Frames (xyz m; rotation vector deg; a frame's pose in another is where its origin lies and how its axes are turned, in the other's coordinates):
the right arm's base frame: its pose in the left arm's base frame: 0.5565 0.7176 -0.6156 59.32 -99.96 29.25
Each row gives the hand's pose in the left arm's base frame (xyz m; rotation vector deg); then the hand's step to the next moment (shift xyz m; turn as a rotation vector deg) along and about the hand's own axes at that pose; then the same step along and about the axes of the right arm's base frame.
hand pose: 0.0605 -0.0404 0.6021 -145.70 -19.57 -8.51
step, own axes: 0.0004 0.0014 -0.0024 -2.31 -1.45 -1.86
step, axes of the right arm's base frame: 0.0021 -0.0017 0.0008 2.20 2.28 0.92
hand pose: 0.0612 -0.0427 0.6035 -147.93 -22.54 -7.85
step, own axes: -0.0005 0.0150 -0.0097 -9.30 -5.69 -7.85
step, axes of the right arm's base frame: 0.0075 -0.0126 0.0103 9.21 9.00 3.82
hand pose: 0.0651 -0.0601 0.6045 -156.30 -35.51 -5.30
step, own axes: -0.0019 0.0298 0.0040 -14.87 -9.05 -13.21
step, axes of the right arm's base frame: -0.0035 -0.0242 0.0175 15.38 14.30 6.05
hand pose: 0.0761 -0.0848 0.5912 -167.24 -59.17 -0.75
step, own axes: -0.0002 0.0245 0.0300 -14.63 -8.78 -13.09
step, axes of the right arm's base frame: -0.0227 -0.0260 0.0176 15.24 13.96 5.94
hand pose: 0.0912 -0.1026 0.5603 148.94 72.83 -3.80
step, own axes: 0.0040 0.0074 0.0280 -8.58 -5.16 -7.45
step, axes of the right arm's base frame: -0.0218 -0.0160 0.0111 8.76 8.13 3.61
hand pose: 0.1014 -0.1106 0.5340 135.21 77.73 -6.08
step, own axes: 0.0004 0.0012 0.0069 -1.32 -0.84 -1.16
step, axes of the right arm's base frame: -0.0046 -0.0041 0.0034 1.34 1.30 0.56
